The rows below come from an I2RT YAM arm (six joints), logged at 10 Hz.
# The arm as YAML. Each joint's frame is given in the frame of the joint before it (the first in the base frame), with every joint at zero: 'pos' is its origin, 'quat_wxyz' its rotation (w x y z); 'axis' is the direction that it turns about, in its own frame. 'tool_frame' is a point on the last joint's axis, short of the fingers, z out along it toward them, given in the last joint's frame.
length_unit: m
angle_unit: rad
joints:
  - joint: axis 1
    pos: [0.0, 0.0, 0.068]
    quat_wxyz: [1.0, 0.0, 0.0, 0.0]
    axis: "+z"
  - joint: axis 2
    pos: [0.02, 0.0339, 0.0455]
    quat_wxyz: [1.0, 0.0, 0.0, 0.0]
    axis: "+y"
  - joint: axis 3
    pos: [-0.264, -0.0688, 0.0]
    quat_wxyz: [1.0, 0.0, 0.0, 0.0]
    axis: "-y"
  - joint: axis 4
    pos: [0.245, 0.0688, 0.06]
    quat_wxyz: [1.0, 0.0, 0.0, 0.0]
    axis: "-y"
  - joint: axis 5
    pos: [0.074, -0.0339, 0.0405]
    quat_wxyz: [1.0, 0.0, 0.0, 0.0]
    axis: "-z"
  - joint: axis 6
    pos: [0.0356, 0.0, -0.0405]
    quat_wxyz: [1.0, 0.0, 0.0, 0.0]
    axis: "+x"
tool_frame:
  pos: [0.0, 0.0, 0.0]
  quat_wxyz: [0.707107, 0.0, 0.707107, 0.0]
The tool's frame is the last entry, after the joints.
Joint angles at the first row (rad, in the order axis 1, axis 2, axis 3, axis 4, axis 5, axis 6):
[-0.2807 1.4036 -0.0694 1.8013 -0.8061 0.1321]
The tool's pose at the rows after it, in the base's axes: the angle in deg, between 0 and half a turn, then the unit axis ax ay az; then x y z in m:
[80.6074, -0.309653, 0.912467, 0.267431, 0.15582, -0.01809, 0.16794]
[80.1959, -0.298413, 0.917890, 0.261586, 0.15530, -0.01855, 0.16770]
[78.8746, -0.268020, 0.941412, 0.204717, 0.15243, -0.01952, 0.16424]
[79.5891, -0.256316, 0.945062, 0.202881, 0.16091, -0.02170, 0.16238]
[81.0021, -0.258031, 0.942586, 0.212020, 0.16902, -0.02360, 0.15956]
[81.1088, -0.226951, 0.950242, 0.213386, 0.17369, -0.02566, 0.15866]
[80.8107, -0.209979, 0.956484, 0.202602, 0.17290, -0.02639, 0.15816]
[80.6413, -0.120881, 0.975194, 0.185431, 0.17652, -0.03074, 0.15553]
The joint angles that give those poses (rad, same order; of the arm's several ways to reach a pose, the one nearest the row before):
[-0.2795 1.4067 -0.0632 1.7967 -0.8026 0.1350]
[-0.2804 1.4081 -0.0668 1.8015 -0.7844 0.1373]
[-0.2769 1.4053 -0.0882 1.7941 -0.6984 0.0862]
[-0.2734 1.4604 -0.0598 1.8010 -0.6860 0.0833]
[-0.2741 1.5126 -0.0309 1.8013 -0.7039 0.0809]
[-0.2734 1.5362 -0.0157 1.8014 -0.6731 0.1037]
[-0.2744 1.5354 -0.0207 1.8019 -0.6465 0.1047]
[-0.2753 1.5622 -0.0140 1.8017 -0.5433 0.1508]

